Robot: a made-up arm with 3 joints.
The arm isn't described. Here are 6 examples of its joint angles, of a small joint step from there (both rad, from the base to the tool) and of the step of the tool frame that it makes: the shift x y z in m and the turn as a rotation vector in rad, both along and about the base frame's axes.
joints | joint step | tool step
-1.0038 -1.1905 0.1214 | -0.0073 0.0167 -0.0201 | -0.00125 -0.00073 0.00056 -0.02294 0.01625 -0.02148
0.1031 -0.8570 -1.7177 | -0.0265 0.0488 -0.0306 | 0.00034 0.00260 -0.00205 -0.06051 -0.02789 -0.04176
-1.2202 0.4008 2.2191 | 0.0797 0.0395 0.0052 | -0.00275 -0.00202 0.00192 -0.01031 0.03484 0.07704
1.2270 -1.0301 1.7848 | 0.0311 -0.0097 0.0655 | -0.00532 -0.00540 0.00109 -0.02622 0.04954 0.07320
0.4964 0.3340 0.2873 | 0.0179 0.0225 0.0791 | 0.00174 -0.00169 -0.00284 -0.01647 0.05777 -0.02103
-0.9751 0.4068 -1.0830 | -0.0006 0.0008 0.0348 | 0.00046 -0.00189 0.00058 0.02861 0.00149 -0.01972
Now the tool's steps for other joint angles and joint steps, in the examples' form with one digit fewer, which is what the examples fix.
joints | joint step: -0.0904 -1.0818 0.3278 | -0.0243 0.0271 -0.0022
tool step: 0.0011 -0.0025 -0.0005 -0.0282 0.0018 -0.0257
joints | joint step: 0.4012 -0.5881 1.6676 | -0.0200 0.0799 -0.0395
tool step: 0.0065 -0.0073 -0.0021 -0.0777 -0.0681 -0.0311
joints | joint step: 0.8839 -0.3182 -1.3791 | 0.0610 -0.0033 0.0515
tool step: 0.0007 -0.0021 0.0009 -0.0197 0.0483 0.0649
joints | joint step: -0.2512 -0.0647 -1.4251 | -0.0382 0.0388 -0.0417
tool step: 0.0008 0.0011 -0.0022 -0.0655 -0.0193 -0.0307
